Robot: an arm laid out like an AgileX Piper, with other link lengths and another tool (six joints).
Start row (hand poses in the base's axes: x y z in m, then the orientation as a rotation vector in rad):
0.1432, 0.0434, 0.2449, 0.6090, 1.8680, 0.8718
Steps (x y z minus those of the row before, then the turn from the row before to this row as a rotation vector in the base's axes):
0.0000, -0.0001, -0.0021, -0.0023, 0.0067, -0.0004
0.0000, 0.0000, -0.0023, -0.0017, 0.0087, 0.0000
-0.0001, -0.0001, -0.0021, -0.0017, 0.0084, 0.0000
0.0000, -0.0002, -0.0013, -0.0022, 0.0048, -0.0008
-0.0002, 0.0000, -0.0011, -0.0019, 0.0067, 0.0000
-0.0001, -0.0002, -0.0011, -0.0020, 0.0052, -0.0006
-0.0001, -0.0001, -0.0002, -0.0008, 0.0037, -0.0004
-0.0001, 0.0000, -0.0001, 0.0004, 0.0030, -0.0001
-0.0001, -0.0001, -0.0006, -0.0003, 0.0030, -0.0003
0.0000, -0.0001, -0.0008, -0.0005, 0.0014, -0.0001
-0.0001, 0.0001, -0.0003, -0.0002, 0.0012, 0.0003
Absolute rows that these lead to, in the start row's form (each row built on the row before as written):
0.1432, 0.0433, 0.2428, 0.6115, 1.8746, 0.8682
0.1432, 0.0433, 0.2405, 0.6151, 1.8830, 0.8651
0.1431, 0.0432, 0.2384, 0.6186, 1.8911, 0.8621
0.1431, 0.0430, 0.2371, 0.6206, 1.8958, 0.8586
0.1429, 0.0430, 0.2360, 0.6230, 1.9024, 0.8556
0.1428, 0.0428, 0.2349, 0.6251, 1.9074, 0.8524
0.1427, 0.0427, 0.2347, 0.6270, 1.9108, 0.8507
0.1426, 0.0427, 0.2346, 0.6289, 1.9133, 0.8505
0.1425, 0.0426, 0.2340, 0.6306, 1.9160, 0.8495
0.1425, 0.0425, 0.2332, 0.6311, 1.9174, 0.8487
0.1424, 0.0426, 0.2329, 0.6313, 1.9187, 0.8485

